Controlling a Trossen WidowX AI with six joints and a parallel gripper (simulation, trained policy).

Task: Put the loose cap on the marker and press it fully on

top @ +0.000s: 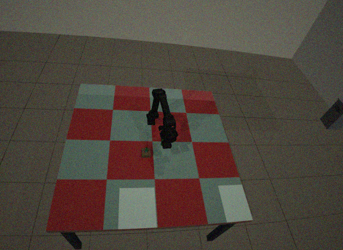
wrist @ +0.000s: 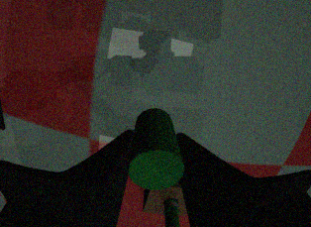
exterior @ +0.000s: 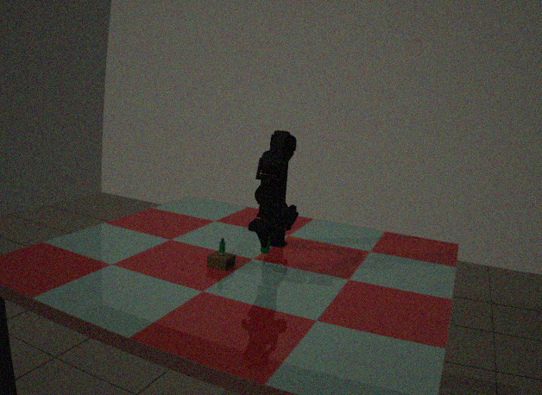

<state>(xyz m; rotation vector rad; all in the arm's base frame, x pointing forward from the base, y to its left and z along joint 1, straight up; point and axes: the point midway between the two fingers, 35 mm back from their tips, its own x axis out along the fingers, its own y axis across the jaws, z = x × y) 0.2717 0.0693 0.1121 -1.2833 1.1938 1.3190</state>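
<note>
The green marker is 50 mm ahead of my gripper tip, 120 mm to the right of it and 10 mm below it. The rest, counted from my gripper tip: green cap: 10 mm above; brown holder block: 50 mm ahead, 120 mm to the right, 60 mm below.
</note>
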